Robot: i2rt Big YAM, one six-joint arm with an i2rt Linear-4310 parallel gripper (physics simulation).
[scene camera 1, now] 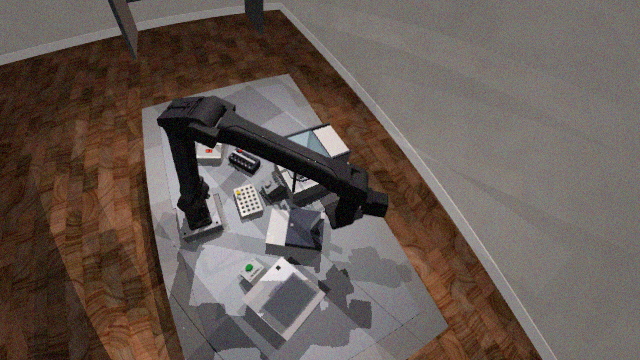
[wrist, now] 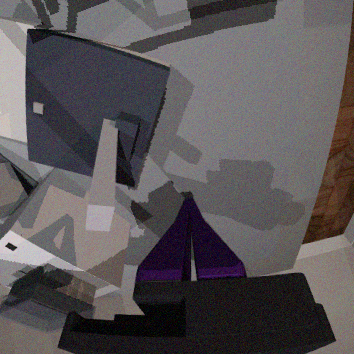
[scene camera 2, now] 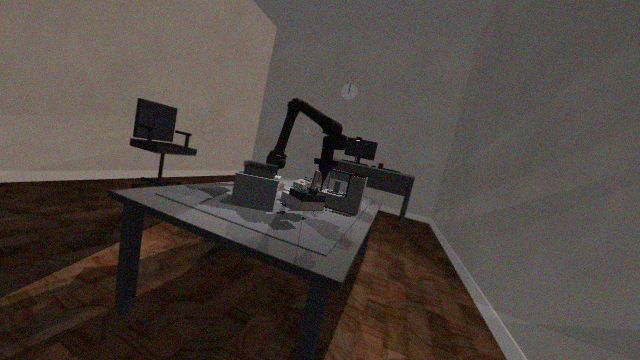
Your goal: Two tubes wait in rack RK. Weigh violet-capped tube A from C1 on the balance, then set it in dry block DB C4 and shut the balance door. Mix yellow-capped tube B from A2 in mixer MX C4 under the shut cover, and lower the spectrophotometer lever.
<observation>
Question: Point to a spectrophotometer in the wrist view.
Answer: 85,105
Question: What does the gripper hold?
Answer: Nothing.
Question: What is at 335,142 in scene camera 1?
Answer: A glass-box balance.
</observation>
